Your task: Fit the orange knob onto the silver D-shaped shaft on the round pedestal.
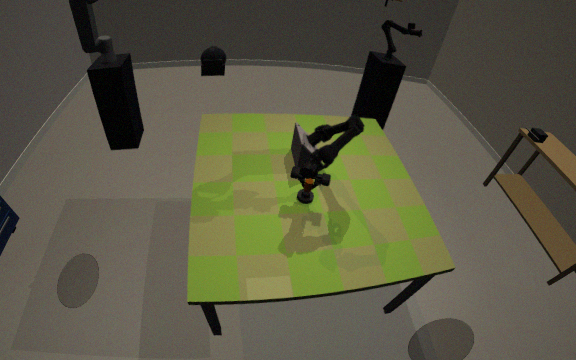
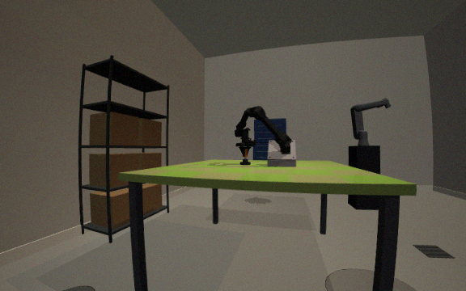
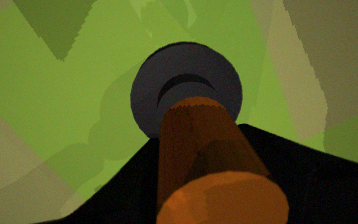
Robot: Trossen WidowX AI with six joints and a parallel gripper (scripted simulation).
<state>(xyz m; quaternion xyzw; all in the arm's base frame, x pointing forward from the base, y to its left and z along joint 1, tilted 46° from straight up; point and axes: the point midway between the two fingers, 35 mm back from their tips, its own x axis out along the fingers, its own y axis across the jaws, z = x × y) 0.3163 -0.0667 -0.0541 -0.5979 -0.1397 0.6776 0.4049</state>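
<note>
Now: gripper tip 40 mm above the round pedestal. The rest, counted from my gripper tip: orange knob 30 mm above.
</note>
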